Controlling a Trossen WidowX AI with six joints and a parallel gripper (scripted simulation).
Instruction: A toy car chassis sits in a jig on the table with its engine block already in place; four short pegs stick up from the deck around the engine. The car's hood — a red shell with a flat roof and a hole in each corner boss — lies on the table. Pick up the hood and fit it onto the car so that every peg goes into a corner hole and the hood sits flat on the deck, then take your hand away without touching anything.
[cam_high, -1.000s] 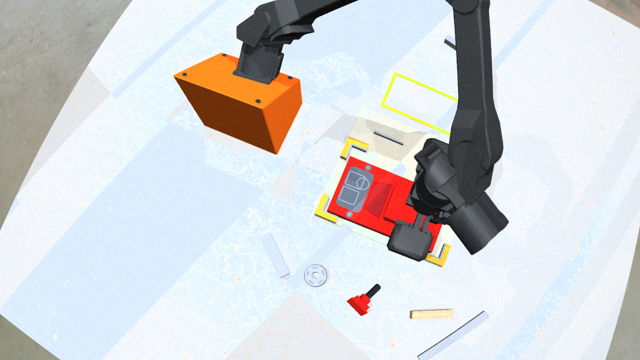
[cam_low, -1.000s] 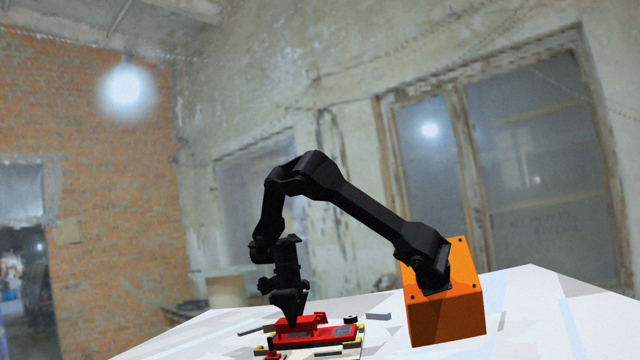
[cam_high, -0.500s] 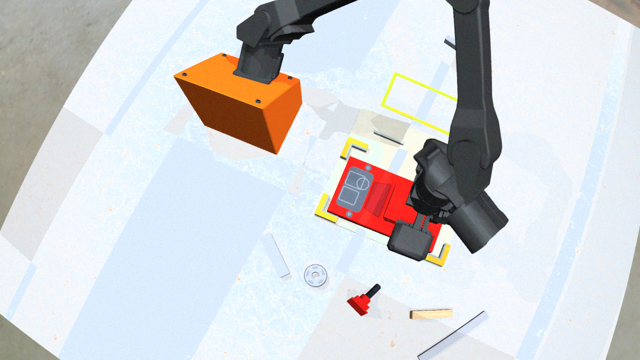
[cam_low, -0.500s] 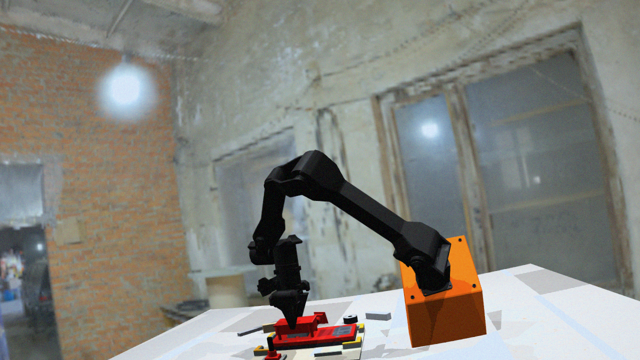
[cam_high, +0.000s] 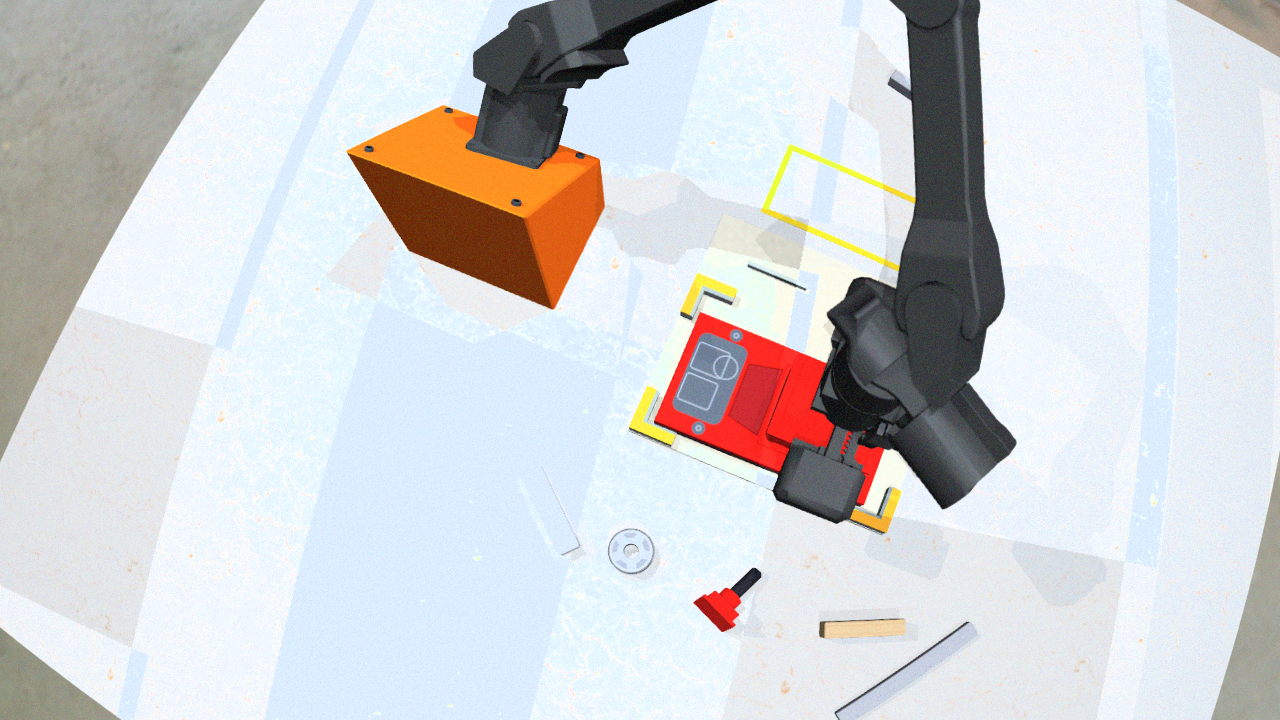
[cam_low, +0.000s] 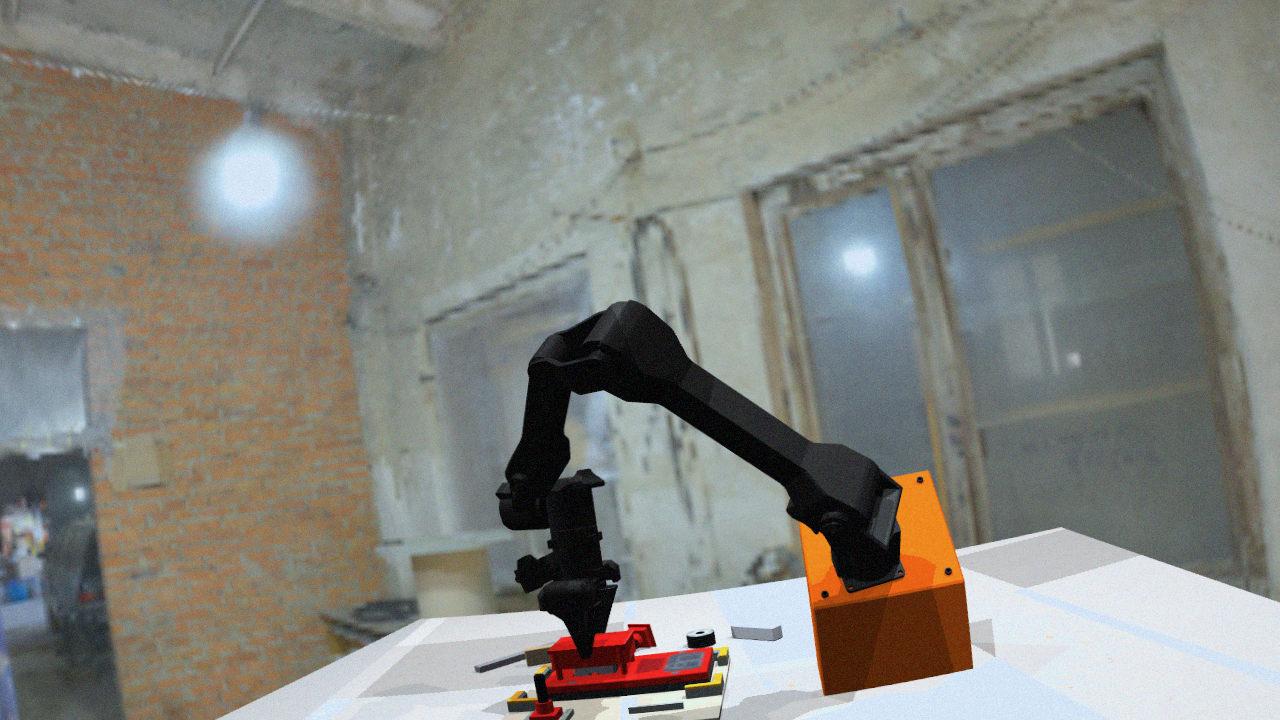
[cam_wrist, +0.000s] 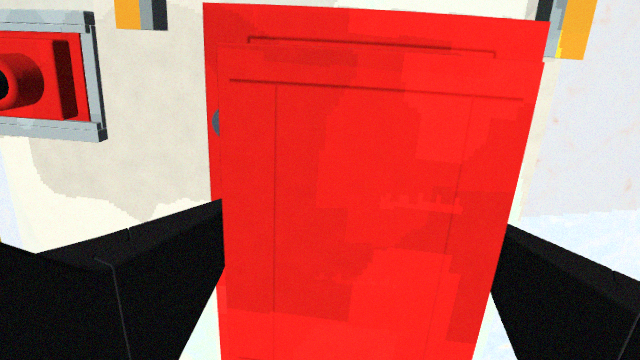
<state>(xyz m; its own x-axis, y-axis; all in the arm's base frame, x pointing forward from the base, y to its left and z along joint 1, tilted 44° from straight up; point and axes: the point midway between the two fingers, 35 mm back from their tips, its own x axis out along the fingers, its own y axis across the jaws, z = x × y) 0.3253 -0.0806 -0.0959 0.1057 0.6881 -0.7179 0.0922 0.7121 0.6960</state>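
Now: the red hood right at my gripper tip. Round my gripper tip: long grey strip: 190 mm to the right, 140 mm ahead, 50 mm below; then wooden block: 160 mm to the right, 90 mm ahead, 40 mm below.
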